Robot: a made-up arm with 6 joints. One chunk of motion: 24 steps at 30 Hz.
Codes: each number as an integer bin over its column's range. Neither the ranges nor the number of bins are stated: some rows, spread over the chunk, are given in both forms.
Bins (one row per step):
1: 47 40 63 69 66 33
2: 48 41 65 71 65 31
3: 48 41 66 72 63 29
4: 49 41 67 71 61 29
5: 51 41 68 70 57 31
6: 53 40 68 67 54 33
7: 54 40 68 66 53 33
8: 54 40 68 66 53 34
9: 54 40 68 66 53 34
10: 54 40 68 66 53 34
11: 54 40 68 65 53 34
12: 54 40 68 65 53 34
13: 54 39 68 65 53 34
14: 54 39 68 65 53 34
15: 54 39 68 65 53 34
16: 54 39 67 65 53 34
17: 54 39 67 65 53 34
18: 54 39 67 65 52 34
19: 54 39 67 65 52 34
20: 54 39 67 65 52 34
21: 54 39 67 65 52 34
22: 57 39 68 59 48 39
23: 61 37 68 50 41 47
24: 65 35 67 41 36 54
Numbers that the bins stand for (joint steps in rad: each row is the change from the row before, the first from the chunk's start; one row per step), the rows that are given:
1: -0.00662 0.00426 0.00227 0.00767 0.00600 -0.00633
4: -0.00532 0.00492 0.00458 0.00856 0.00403 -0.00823
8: -0.00209 0.00426 0.00515 0.00633 0.00088 -0.00586
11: -0.00209 0.00426 0.00515 0.00589 0.00088 -0.00586
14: -0.00209 0.00361 0.00515 0.00589 0.00088 -0.00586
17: -0.00209 0.00361 0.00458 0.00589 0.00088 -0.00586
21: -0.00209 0.00361 0.00458 0.00589 0.00048 -0.00586
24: 0.00502 0.00098 0.00458 -0.00478 -0.00582 0.00364
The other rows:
2: -0.00597 0.00492 0.00342 0.00856 0.00561 -0.00728
3: -0.00597 0.00492 0.00400 0.00900 0.00482 -0.00823
5: -0.00403 0.00492 0.00515 0.00811 0.00245 -0.00728
6: -0.00274 0.00426 0.00515 0.00678 0.00127 -0.00633
7: -0.00209 0.00426 0.00515 0.00633 0.00088 -0.00633
9: -0.00209 0.00426 0.00515 0.00633 0.00088 -0.00586
10: -0.00209 0.00426 0.00515 0.00633 0.00088 -0.00586
12: -0.00209 0.00426 0.00515 0.00589 0.00088 -0.00586
13: -0.00209 0.00361 0.00515 0.00589 0.00088 -0.00586
15: -0.00209 0.00361 0.00515 0.00589 0.00088 -0.00586
16: -0.00209 0.00361 0.00458 0.00589 0.00088 -0.00586
18: -0.00209 0.00361 0.00458 0.00589 0.00048 -0.00586
19: -0.00209 0.00361 0.00458 0.00589 0.00048 -0.00586
20: -0.00209 0.00361 0.00458 0.00589 0.00048 -0.00586
22: -0.00015 0.00361 0.00515 0.00322 -0.00109 -0.00348
23: 0.00243 0.00229 0.00515 -0.00078 -0.00385 0.00031

